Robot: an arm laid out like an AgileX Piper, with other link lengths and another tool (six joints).
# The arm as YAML. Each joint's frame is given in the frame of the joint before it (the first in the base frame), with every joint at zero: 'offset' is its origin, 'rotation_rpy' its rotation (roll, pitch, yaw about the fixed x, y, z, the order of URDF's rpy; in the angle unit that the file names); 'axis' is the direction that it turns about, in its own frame. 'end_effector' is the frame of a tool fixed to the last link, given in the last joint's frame.
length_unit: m
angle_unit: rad
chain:
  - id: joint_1
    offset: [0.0, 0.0, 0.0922]
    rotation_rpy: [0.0, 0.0, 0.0]
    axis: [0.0, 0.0, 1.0]
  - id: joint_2
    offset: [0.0, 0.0, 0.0]
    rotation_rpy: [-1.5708, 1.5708, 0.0]
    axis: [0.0, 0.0, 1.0]
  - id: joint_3
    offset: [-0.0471, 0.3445, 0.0]
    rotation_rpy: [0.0, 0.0, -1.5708]
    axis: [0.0, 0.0, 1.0]
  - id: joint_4
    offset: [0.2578, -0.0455, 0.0]
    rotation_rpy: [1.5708, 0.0, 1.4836]
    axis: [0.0, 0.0, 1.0]
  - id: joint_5
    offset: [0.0, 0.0, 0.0]
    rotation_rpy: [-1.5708, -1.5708, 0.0]
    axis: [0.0, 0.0, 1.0]
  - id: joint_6
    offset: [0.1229, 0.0, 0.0]
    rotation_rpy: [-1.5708, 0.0, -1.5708]
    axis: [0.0, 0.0, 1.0]
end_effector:
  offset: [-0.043, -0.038, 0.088]
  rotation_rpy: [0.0, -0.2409, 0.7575]
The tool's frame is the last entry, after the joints.
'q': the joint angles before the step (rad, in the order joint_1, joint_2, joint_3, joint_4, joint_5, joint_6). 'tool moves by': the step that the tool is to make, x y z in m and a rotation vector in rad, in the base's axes. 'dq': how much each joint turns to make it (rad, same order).
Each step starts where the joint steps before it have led.
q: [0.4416 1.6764 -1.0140 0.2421 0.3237 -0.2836]
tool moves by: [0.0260 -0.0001 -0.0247 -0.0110 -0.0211 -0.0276]
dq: [-0.0147 0.0872 -0.0136 -0.0081 -0.0906 0.0000]
